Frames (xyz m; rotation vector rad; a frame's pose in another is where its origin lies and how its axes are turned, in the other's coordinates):
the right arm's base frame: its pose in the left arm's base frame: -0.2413 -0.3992 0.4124 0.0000 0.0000 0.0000
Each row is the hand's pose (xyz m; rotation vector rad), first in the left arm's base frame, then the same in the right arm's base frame.
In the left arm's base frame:
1: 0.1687 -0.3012 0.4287 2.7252 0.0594 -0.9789
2: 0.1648 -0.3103 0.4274 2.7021 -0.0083 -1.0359
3: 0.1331 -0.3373 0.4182 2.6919 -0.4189 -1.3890
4: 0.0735 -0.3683 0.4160 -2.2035 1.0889 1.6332
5: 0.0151 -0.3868 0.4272 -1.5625 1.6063 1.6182
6: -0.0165 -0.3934 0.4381 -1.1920 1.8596 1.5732
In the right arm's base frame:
1: 0.4100 0.0980 0.0163 2.7252 0.0594 -0.9789
2: 0.4061 0.0889 0.0150 2.7021 -0.0083 -1.0359
3: 0.3744 0.0619 0.0058 2.6919 -0.4189 -1.3890
4: 0.3148 0.0309 0.0036 -2.2035 1.0889 1.6332
5: 0.2564 0.0124 0.0148 -1.5625 1.6063 1.6182
6: 0.2248 0.0058 0.0257 -1.1920 1.8596 1.5732

